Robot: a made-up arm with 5 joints.
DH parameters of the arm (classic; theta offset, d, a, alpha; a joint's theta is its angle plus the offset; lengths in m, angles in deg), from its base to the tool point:
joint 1: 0 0.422 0 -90
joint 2: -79.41 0 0.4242 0
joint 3: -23.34 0 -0.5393 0
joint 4: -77.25 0 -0.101 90
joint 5: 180 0.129 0 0
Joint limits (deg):
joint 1: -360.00..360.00
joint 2: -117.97..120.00
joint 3: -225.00..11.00
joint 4: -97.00..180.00
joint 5: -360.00..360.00
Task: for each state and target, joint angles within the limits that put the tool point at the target. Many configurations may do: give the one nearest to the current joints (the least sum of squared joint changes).
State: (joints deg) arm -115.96 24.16 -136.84 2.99 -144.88
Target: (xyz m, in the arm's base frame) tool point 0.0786 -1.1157 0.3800
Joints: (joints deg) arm -85.97 73.80 -141.93 15.45 -144.88
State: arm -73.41 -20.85 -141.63 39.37 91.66
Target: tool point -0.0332 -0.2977 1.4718
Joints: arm -96.36 -11.84 -133.04 42.12 91.66
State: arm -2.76 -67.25 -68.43 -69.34 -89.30
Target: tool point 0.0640 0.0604 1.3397
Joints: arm 43.34 -37.15 -87.76 -48.55 -89.30
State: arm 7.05 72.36 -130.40 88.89 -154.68
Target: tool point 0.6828 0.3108 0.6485
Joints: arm 24.47 21.95 -102.59 124.42 -154.68
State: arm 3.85 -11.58 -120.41 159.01 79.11
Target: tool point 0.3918 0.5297 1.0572
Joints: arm 53.51 14.76 -137.30 123.93 79.11
